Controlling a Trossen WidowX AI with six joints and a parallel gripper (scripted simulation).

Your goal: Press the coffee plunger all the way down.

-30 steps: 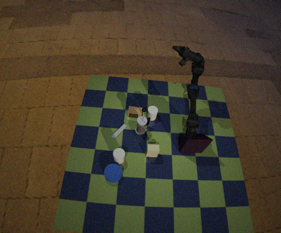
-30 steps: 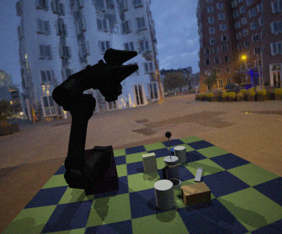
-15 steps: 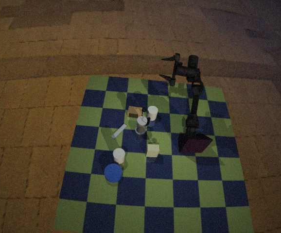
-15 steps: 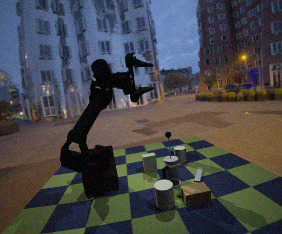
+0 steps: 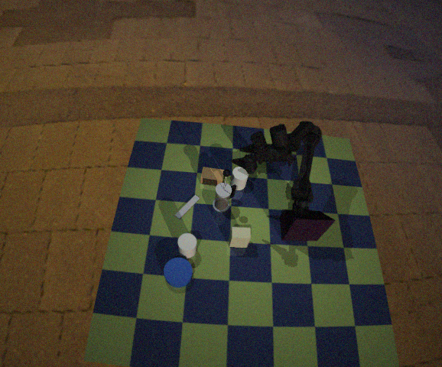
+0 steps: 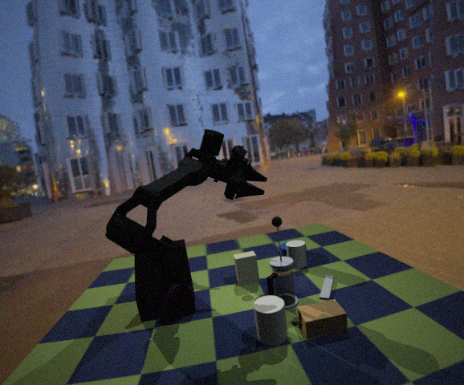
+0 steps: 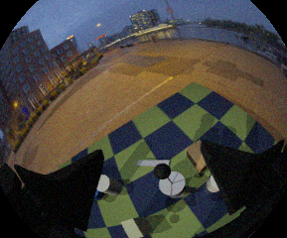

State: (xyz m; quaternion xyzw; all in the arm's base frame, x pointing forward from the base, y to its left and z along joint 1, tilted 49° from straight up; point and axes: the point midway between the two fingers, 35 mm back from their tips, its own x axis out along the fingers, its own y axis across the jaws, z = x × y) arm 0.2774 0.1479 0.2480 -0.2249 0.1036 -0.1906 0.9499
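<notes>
Right now my gripper tip is 1 cm short of the coffee press and 25 cm above it. Round my gripper tip: blue disc 18 cm ahead, 37 cm to the left, 36 cm below; flat grey bar 18 cm ahead, 4 cm to the left, 38 cm below; cardboard box 8 cm ahead, 14 cm to the right, 36 cm below.
</notes>
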